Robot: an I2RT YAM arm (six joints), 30 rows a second.
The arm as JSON. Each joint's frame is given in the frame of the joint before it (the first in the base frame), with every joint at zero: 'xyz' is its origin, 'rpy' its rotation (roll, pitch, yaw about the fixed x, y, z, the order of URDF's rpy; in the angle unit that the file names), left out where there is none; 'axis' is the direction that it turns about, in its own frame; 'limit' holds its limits. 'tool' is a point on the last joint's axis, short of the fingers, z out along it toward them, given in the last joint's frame.
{
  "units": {
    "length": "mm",
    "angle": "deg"
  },
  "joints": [
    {
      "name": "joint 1",
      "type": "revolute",
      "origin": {
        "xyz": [
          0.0,
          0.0,
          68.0
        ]
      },
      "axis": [
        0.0,
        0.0,
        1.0
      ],
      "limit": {
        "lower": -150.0,
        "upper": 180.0
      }
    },
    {
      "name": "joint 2",
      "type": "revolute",
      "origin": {
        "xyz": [
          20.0,
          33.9,
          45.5
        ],
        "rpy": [
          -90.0,
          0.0,
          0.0
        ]
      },
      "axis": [
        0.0,
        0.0,
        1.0
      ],
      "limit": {
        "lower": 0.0,
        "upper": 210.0
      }
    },
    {
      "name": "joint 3",
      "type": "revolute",
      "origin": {
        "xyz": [
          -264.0,
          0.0,
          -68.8
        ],
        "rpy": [
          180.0,
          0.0,
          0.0
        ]
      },
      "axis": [
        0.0,
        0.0,
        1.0
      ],
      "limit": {
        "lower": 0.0,
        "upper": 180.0
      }
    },
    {
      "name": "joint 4",
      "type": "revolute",
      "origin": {
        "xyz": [
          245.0,
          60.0,
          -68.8
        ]
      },
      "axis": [
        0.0,
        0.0,
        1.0
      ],
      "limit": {
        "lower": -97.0,
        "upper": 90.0
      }
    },
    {
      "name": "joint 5",
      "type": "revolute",
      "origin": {
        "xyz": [
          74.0,
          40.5,
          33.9
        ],
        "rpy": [
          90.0,
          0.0,
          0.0
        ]
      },
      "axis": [
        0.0,
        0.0,
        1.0
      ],
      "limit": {
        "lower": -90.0,
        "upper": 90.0
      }
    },
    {
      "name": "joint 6",
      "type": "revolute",
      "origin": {
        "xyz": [
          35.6,
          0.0,
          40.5
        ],
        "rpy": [
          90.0,
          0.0,
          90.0
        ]
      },
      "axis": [
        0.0,
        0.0,
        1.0
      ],
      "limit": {
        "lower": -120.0,
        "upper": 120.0
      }
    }
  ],
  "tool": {
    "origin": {
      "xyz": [
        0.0,
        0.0,
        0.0
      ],
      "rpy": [
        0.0,
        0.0,
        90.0
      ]
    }
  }
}
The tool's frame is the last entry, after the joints.
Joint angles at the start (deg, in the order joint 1, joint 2, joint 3, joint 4, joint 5, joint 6):
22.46, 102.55, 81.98, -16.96, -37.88, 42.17
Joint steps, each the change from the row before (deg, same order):
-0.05, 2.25, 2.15, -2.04, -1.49, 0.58
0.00, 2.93, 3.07, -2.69, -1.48, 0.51
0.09, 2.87, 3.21, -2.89, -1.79, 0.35
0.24, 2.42, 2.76, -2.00, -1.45, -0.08
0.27, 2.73, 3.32, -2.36, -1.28, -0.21
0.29, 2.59, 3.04, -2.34, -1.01, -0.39
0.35, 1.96, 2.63, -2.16, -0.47, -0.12
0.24, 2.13, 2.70, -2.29, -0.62, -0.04
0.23, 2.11, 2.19, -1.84, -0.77, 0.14
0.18, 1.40, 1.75, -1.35, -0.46, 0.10
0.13, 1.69, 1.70, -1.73, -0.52, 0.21
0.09, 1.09, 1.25, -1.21, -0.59, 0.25
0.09, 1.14, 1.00, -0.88, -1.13, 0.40
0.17, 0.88, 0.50, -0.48, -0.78, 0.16
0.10, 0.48, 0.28, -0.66, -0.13, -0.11
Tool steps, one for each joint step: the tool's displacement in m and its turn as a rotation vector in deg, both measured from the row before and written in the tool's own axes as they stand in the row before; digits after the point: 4 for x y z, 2 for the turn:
-0.0036, -0.0039, 0.0074, 0.05, 2.20, 1.94
-0.0055, -0.0039, 0.0092, 0.25, 2.44, 2.15
-0.0053, -0.0028, 0.0089, -0.01, 2.69, 2.00
-0.0046, -0.0011, 0.0080, -0.26, 2.07, 0.94
-0.0057, -0.0008, 0.0085, -0.10, 2.02, 0.89
-0.0049, -0.0017, 0.0084, 0.13, 1.90, 0.81
-0.0034, 0.0001, 0.0063, 0.32, 1.36, 0.78
-0.0039, -0.0012, 0.0064, 0.33, 1.48, 1.09
-0.0035, -0.0031, 0.0073, 0.23, 1.58, 1.32
-0.0026, -0.0007, 0.0043, 0.12, 0.95, 0.75
-0.0027, -0.0035, 0.0056, 0.40, 1.29, 1.44
-0.0017, -0.0014, 0.0033, 0.04, 0.98, 1.00
-0.0018, -0.0024, 0.0041, -0.36, 1.33, 1.14
-0.0010, -0.0026, 0.0044, -0.17, 1.07, 0.74
-0.0002, -0.0020, 0.0024, 0.29, 0.56, 0.51

